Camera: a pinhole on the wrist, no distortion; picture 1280 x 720 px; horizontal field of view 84.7 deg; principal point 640.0 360.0 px. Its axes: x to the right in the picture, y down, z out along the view. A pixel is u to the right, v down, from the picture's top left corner.
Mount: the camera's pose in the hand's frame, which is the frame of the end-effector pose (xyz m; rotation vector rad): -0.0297 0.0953 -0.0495 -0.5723 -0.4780 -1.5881
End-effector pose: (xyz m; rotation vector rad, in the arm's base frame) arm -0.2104 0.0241 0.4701 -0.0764 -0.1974 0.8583
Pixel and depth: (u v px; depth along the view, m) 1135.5 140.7 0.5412
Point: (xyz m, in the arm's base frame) -0.5540 -0.0234 1.0280
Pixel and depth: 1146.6 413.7 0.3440
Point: -0.3606 0.0982 0.8213
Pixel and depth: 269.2 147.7 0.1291
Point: -0.4194 0.1340 0.4394
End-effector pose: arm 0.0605 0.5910 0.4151 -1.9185 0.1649 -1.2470
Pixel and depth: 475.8 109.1 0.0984
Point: 0.0991 0.5118 0.2513
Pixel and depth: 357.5 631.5 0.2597
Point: 0.2804 0.3772 0.2423
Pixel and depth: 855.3 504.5 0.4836
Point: 0.5318 0.6023 0.2300
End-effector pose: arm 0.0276 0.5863 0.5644 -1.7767 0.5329 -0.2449
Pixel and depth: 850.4 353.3 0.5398
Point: 0.1657 0.9372 0.1485
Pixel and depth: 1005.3 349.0 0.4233
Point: 0.1556 0.9186 0.2771
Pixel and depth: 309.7 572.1 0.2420
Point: 0.0442 0.5501 0.2266
